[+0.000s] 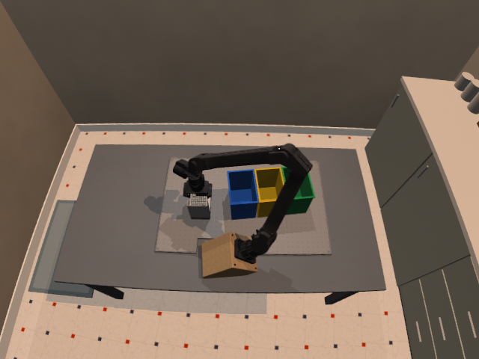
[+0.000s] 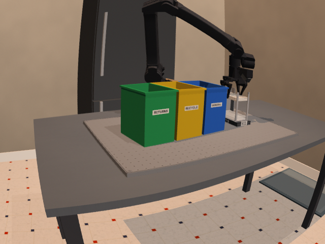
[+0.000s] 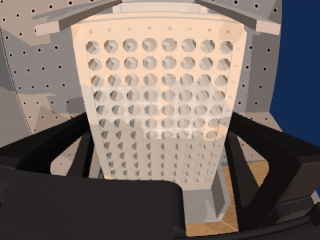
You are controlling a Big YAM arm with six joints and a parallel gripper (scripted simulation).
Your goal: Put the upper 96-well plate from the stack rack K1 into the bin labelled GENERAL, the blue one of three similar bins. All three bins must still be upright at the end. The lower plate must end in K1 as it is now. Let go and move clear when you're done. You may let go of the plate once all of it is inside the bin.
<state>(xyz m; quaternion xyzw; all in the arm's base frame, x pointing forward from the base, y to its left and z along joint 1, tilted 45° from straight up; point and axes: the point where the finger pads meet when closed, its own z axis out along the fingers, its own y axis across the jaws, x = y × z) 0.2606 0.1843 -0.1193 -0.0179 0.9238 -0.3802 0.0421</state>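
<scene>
Right now my hand is 21 cm to the left of the blue bin labelled general, 3 cm above it and 2 cm short of it. The rest, counted from my hand: white 96-well plate (right at my hand); green returns bin (47 cm to the right, 5 cm ahead, 3 cm below); yellow recycle bin (34 cm to the right, 4 cm ahead, 3 cm below).
</scene>
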